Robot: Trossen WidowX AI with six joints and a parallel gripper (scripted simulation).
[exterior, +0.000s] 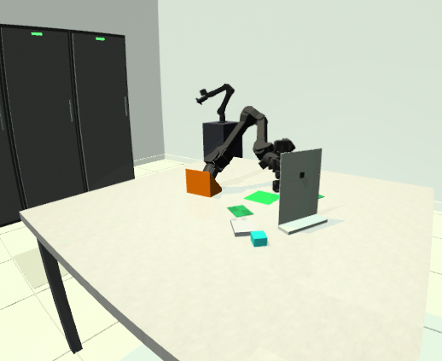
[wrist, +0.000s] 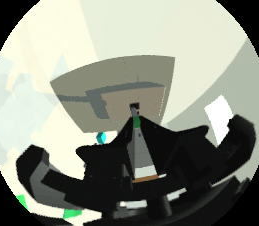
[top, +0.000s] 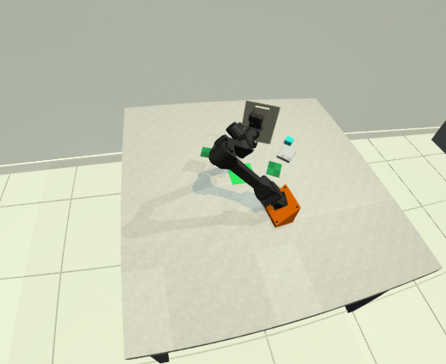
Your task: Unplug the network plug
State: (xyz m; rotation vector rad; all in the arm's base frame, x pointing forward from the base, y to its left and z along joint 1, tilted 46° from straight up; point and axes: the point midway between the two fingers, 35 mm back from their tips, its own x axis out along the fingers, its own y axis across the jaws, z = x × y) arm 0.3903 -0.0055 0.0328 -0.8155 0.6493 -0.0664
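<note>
The green marked square is 190 mm behind my gripper tip, 160 mm below it and 110 mm to the left of it. Also, from my gripper tip: network plug (right at my gripper tip); then grey upright panel (50 mm below, 50 mm ahead, 20 mm to the right); then cyan cube (210 mm to the right, 150 mm below, 20 mm ahead).
</note>
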